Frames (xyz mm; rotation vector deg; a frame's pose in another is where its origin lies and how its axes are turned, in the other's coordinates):
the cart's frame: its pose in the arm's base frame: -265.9 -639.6 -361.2 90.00 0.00 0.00
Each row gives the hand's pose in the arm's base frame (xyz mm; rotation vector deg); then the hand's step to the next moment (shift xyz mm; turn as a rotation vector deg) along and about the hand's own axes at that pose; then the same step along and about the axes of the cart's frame.
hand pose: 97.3 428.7 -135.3 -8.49 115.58 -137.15
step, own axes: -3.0 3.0 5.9 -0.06 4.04 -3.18
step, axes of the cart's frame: 3.3 -2.2 6.1 -0.41 -4.51 -2.44
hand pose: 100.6 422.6 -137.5 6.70 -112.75 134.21
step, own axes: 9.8 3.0 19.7 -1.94 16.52 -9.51
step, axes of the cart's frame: -9.9 1.5 19.8 0.04 -18.02 -6.51
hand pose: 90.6 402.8 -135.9 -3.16 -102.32 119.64
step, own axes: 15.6 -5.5 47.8 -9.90 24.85 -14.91
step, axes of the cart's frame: -26.2 17.6 39.5 6.67 -28.76 -8.15
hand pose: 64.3 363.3 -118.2 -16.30 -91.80 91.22
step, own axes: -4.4 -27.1 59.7 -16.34 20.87 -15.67
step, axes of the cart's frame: -27.3 32.3 50.3 12.75 -27.79 -3.66
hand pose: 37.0 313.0 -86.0 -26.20 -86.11 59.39
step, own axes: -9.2 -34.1 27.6 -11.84 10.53 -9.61
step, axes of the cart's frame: -14.5 24.6 34.6 8.85 -16.28 0.36
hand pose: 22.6 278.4 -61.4 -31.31 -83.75 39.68
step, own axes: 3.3 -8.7 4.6 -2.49 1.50 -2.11
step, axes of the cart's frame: -3.9 8.7 4.1 2.01 -2.92 0.57
